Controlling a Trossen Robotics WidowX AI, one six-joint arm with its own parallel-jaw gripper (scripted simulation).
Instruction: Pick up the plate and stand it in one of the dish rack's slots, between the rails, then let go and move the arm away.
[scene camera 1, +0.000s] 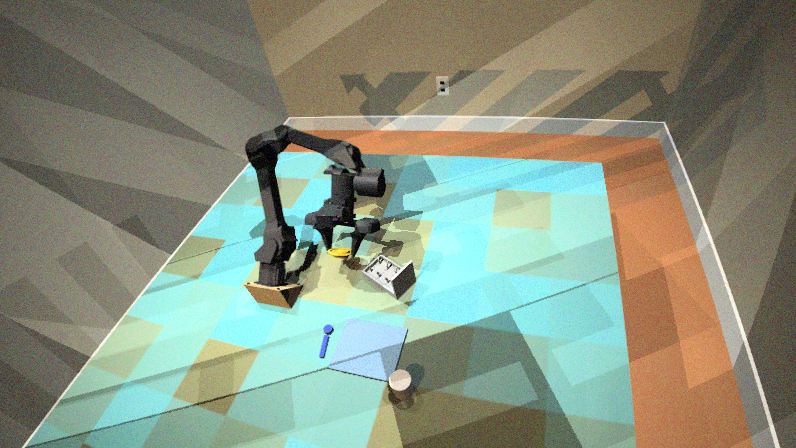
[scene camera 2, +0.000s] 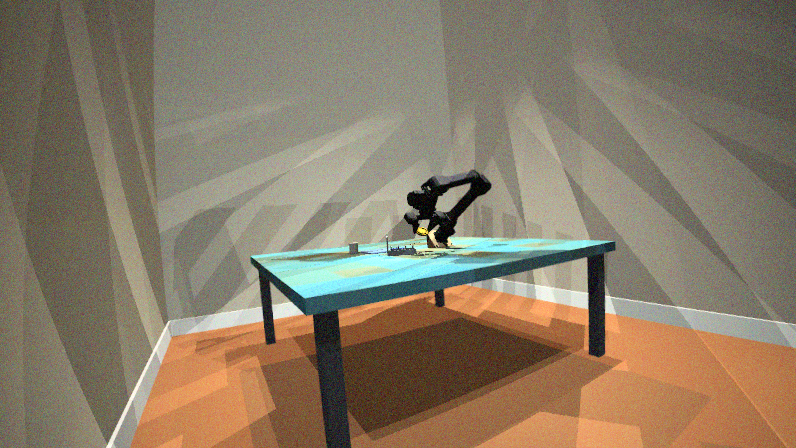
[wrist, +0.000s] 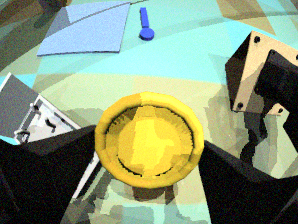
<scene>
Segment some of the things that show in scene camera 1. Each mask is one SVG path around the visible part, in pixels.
My gripper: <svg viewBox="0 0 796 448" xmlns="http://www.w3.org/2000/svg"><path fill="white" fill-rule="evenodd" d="M330 193L330 198L323 200L323 205L318 211L307 213L305 225L314 226L313 228L319 232L327 254L327 251L332 247L334 227L337 225L355 227L355 231L350 233L352 237L351 258L354 258L365 235L380 230L380 222L378 219L366 217L353 220L356 218L356 214L353 214L354 202L356 202L354 194L337 195Z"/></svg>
A grey dish rack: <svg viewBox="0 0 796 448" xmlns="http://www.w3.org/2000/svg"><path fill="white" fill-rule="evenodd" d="M379 255L362 271L363 277L398 300L416 282L413 262L410 260L402 268L385 256Z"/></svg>
</scene>
